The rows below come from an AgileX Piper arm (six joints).
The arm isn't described. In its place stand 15 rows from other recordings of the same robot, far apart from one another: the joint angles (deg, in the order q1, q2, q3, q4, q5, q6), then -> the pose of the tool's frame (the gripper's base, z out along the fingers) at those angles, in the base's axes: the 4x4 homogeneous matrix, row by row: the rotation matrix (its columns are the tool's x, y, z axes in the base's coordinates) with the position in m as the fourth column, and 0 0 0 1 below.
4.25 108.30 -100.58 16.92 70.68 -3.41 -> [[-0.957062, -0.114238, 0.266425, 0.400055], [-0.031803, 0.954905, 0.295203, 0.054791], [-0.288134, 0.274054, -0.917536, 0.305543], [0, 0, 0, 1]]
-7.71 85.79 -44.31 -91.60 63.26 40.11 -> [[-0.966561, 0.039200, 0.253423, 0.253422], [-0.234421, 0.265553, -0.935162, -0.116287], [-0.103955, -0.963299, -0.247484, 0.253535], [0, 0, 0, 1]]
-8.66 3.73 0.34 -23.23 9.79 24.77 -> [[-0.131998, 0.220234, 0.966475, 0.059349], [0.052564, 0.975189, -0.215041, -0.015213], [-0.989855, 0.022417, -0.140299, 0.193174], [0, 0, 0, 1]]
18.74 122.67 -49.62 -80.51 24.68 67.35 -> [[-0.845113, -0.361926, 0.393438, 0.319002], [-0.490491, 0.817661, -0.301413, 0.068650], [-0.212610, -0.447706, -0.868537, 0.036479], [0, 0, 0, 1]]
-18.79 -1.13 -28.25 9.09 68.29 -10.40 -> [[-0.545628, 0.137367, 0.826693, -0.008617], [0.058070, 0.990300, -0.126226, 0.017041], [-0.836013, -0.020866, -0.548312, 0.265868], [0, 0, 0, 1]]
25.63 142.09 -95.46 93.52 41.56 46.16 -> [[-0.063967, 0.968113, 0.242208, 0.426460], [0.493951, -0.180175, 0.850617, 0.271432], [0.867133, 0.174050, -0.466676, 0.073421], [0, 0, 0, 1]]
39.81 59.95 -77.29 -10.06 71.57 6.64 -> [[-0.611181, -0.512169, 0.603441, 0.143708], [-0.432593, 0.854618, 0.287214, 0.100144], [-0.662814, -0.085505, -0.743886, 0.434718], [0, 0, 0, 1]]
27.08 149.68 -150.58 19.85 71.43 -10.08 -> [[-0.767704, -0.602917, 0.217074, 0.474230], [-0.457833, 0.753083, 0.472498, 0.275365], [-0.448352, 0.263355, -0.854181, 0.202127], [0, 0, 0, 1]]
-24.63 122.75 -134.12 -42.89 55.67 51.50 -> [[-0.106668, 0.904637, 0.412618, 0.419013], [0.416828, 0.417444, -0.807462, -0.248369], [-0.902705, 0.085860, -0.421606, 0.393004], [0, 0, 0, 1]]
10.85 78.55 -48.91 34.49 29.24 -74.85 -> [[-0.289317, -0.774899, 0.561985, 0.266094], [-0.734027, 0.556427, 0.389349, 0.076630], [-0.614410, -0.299867, -0.729781, 0.256463], [0, 0, 0, 1]]
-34.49 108.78 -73.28 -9.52 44.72 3.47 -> [[-0.828231, 0.540389, 0.148371, 0.305838], [0.499116, 0.831728, -0.243130, -0.222967], [-0.254789, -0.127313, -0.958579, 0.182367], [0, 0, 0, 1]]
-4.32 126.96 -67.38 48.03 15.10 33.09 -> [[-0.163042, 0.887532, 0.430934, 0.402063], [0.981577, 0.101815, 0.161682, -0.012697], [0.099623, 0.449356, -0.887781, 0.053037], [0, 0, 0, 1]]
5.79 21.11 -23.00 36.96 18.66 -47.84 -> [[-0.077151, -0.312163, 0.946891, 0.082947], [-0.218866, 0.931858, 0.289374, 0.026007], [-0.972700, -0.184917, -0.140216, 0.299866], [0, 0, 0, 1]]
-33.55 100.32 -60.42 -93.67 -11.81 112.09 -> [[-0.334562, 0.535193, 0.775652, 0.326278], [0.591474, 0.760027, -0.269291, -0.194066], [-0.733639, 0.368683, -0.570829, 0.216521], [0, 0, 0, 1]]
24.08 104.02 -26.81 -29.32 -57.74 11.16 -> [[-0.212172, -0.754653, 0.620872, 0.242209], [-0.190856, 0.655103, 0.731037, 0.149518], [-0.958414, 0.036608, -0.283024, 0.129830], [0, 0, 0, 1]]
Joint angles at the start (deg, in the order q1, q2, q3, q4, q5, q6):
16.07 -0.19 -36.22 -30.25 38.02 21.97
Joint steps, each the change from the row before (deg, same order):
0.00 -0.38 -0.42 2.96 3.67 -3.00
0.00 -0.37 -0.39 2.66 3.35 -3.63
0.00 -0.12 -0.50 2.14 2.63 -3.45
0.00 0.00 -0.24 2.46 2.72 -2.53
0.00 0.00 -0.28 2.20 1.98 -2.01
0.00 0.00 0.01 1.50 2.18 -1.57
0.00 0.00 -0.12 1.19 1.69 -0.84
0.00 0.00 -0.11 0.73 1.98 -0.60
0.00 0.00 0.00 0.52 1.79 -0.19
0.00 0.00 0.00 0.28 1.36 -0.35
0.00 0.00 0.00 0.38 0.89 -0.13
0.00 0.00 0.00 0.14 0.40 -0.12
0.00 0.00 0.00 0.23 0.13 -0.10
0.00 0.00 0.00 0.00 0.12 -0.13
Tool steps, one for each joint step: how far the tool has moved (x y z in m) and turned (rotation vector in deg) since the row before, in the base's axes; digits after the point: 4 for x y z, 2 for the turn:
-0.0022 -0.0001 -0.0048 -0.40 3.36 0.38
-0.0024 0.0003 -0.0044 -1.42 3.07 0.58
-0.0020 0.0006 -0.0025 -1.76 2.40 0.74
-0.0010 0.0015 -0.0039 -0.80 2.88 1.13
-0.0013 0.0017 -0.0024 -0.49 2.05 1.26
-0.0005 0.0011 -0.0038 -0.67 2.37 0.80
-0.0009 0.0009 -0.0024 -0.12 1.73 0.65
-0.0010 0.0002 -0.0027 -0.24 1.94 0.27
-0.0007 0.0001 -0.0028 -0.01 1.84 0.10
-0.0006 0.0000 -0.0021 -0.29 1.37 0.06
-0.0004 0.0003 -0.0014 0.04 0.94 0.15
-0.0002 0.0001 -0.0006 -0.06 0.41 0.07
-0.0001 0.0003 -0.0002 0.05 0.17 0.17
-0.0001 0.0000 -0.0002 -0.14 0.11 0.02

